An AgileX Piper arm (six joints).
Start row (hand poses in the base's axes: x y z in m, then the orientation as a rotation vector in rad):
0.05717, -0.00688, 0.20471, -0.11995, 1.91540, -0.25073
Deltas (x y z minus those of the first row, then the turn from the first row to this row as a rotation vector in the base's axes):
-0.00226, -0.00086, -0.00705, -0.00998, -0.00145, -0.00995
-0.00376, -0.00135, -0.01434, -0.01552, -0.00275, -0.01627
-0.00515, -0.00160, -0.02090, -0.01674, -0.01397, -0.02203
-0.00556, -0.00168, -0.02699, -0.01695, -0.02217, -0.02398
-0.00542, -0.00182, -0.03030, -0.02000, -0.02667, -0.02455
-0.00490, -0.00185, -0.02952, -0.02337, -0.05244, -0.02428
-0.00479, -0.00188, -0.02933, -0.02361, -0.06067, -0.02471
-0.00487, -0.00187, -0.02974, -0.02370, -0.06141, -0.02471
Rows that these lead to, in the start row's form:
0.05491, -0.00774, 0.19766, -0.11690, 1.91390, -0.26702
0.05341, -0.00823, 0.19037, -0.11437, 1.91262, -0.27661
0.05202, -0.00848, 0.18381, -0.10806, 1.90188, -0.28178
0.05161, -0.00856, 0.17772, -0.10516, 1.89389, -0.28337
0.05175, -0.00870, 0.17441, -0.10600, 1.88913, -0.28672
0.05227, -0.00873, 0.17519, -0.10480, 1.86311, -0.28998
0.05238, -0.00876, 0.17538, -0.10337, 1.85494, -0.29056
0.05230, -0.00875, 0.17497, -0.10333, 1.85419, -0.29065

